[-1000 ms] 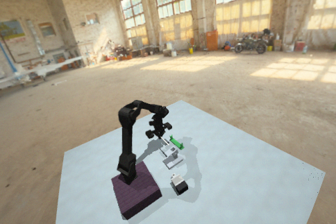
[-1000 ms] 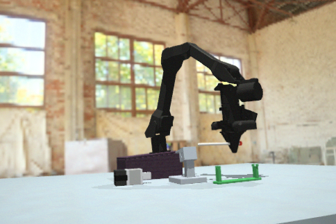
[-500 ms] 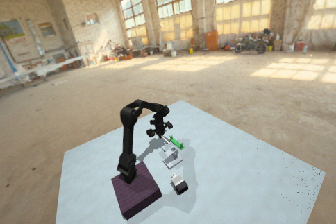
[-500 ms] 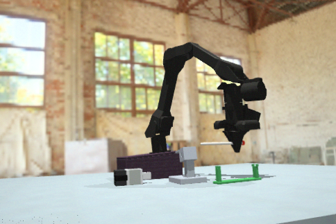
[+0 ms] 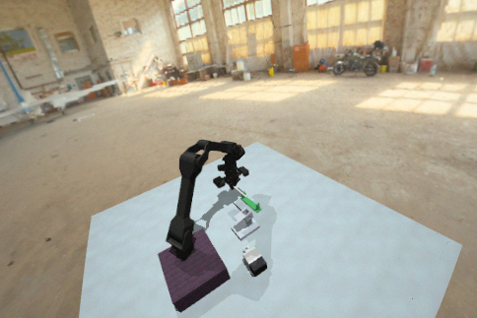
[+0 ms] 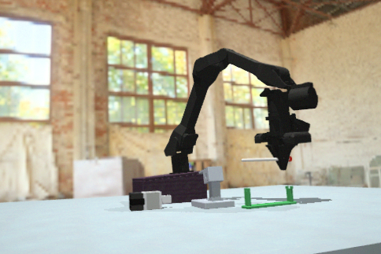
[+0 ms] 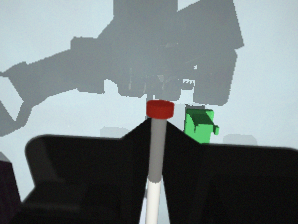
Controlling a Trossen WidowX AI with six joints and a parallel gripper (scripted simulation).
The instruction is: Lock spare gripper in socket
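My gripper tip is now 4 cm short of the green rack, 9 cm to the left of it and 6 cm above it. From my gripper tip the other things lie so: grey mount (8 cm behind, 17 cm to the right, 3 cm below); then spare gripper (18 cm behind, 31 cm to the right, 6 cm below).
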